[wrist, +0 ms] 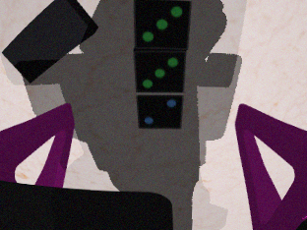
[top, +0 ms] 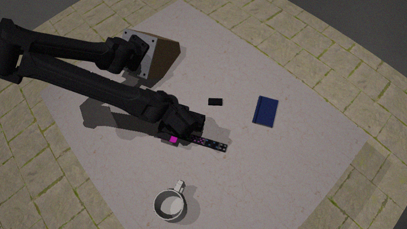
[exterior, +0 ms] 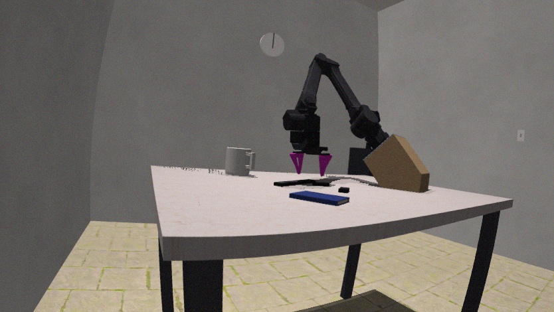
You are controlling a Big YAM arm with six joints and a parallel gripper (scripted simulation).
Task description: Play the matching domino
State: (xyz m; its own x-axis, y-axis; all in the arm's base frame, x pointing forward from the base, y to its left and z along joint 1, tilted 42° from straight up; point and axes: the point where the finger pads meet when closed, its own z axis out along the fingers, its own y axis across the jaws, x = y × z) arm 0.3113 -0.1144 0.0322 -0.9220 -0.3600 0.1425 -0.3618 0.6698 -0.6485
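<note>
Now: the domino 30 mm below my hand. Also, from my hand: blue book (210 mm ahead, 280 mm to the left, 30 mm below); then mug (180 mm ahead, 210 mm to the right, 10 mm above).
</note>
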